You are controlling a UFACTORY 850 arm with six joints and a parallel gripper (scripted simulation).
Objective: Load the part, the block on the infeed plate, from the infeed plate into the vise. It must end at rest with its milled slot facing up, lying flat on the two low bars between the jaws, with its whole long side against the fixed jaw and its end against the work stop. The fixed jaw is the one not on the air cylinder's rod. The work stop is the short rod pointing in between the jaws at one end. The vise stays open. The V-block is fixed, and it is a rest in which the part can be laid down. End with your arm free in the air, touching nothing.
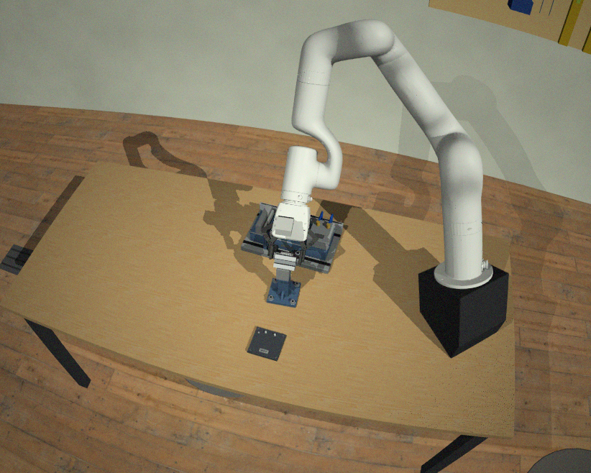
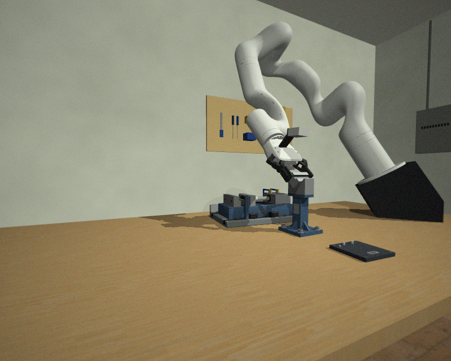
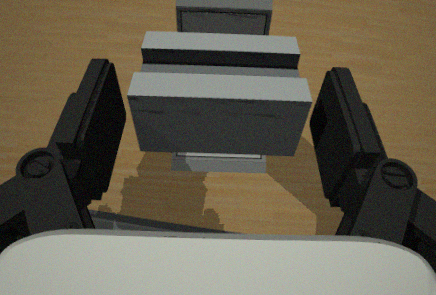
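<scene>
The grey block is 1 cm to the left of my hand and 1 cm below it. Also, from my hand: white cylinder rod: 20 cm to the right, 9 cm below, 2 cm ahead; then air cylinder: 20 cm to the right, 9 cm below, 5 cm behind; then black work stop rod: 15 cm to the right, 11 cm ahead, 8 cm below.
</scene>
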